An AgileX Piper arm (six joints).
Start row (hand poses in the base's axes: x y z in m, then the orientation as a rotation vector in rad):
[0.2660, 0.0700, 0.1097, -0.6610, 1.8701, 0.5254]
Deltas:
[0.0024, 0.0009, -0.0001, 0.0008, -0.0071, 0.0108]
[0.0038, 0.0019, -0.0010, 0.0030, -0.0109, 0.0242]
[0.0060, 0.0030, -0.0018, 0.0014, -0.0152, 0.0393]
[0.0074, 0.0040, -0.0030, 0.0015, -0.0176, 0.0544]
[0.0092, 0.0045, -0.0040, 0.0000, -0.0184, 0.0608]
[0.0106, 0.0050, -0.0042, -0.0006, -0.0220, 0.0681]
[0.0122, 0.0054, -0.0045, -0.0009, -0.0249, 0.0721]
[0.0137, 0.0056, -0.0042, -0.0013, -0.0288, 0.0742]
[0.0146, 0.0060, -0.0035, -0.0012, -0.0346, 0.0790]
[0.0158, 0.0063, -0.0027, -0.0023, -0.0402, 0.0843]
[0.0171, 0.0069, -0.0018, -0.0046, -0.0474, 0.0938]
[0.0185, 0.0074, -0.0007, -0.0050, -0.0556, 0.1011]
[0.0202, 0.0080, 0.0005, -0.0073, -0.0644, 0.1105]
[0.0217, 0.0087, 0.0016, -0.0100, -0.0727, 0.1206]
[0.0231, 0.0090, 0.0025, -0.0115, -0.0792, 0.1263]
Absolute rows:
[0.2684, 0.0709, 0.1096, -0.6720, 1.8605, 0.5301]
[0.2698, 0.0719, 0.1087, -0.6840, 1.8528, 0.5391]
[0.2720, 0.0730, 0.1079, -0.7002, 1.8455, 0.5456]
[0.2734, 0.0740, 0.1067, -0.7150, 1.8393, 0.5544]
[0.2752, 0.0745, 0.1057, -0.7223, 1.8374, 0.5568]
[0.2766, 0.0750, 0.1055, -0.7302, 1.8323, 0.5594]
[0.2782, 0.0754, 0.1052, -0.7346, 1.8286, 0.5605]
[0.2797, 0.0756, 0.1055, -0.7374, 1.8246, 0.5598]
[0.2806, 0.0760, 0.1062, -0.7427, 1.8178, 0.5605]
[0.2818, 0.0763, 0.1070, -0.7493, 1.8115, 0.5605]
[0.2831, 0.0769, 0.1079, -0.7608, 1.8030, 0.5614]
[0.2845, 0.0774, 0.1090, -0.7691, 1.7934, 0.5621]
[0.2862, 0.0780, 0.1102, -0.7807, 1.7833, 0.5622]
[0.2877, 0.0787, 0.1113, -0.7931, 1.7736, 0.5626]
[0.2891, 0.0790, 0.1122, -0.8003, 1.7664, 0.5621]

